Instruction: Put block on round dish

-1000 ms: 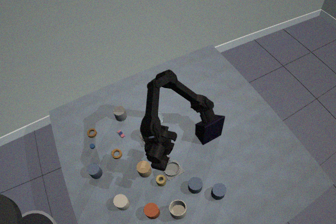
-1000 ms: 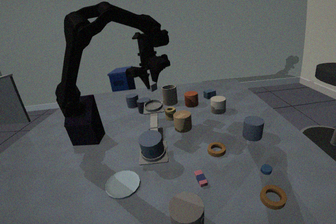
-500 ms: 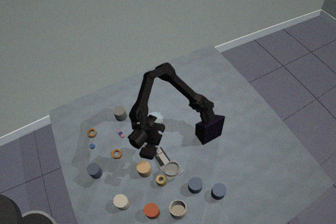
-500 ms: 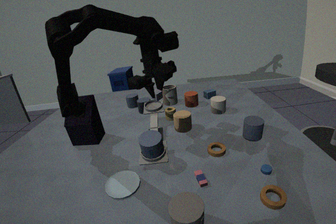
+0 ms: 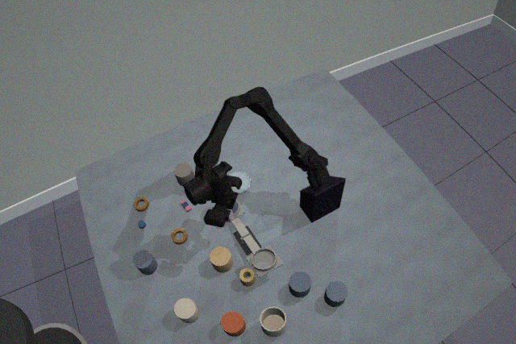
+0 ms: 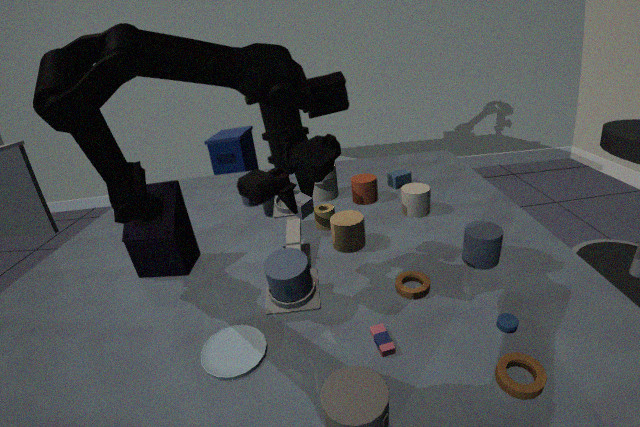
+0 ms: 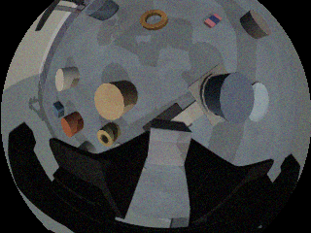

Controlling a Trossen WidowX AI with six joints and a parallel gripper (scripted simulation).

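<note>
The blue-grey cup is 11 cm to the right of my gripper tip, 8 cm below it and 3 cm behind it. From my gripper tip the other things lie so: balance (10 cm below, 5 cm to the left, 3 cm behind); then grey block (1 cm above); then tan cylinder (10 cm to the left, 10 cm below, 7 cm ahead).
</note>
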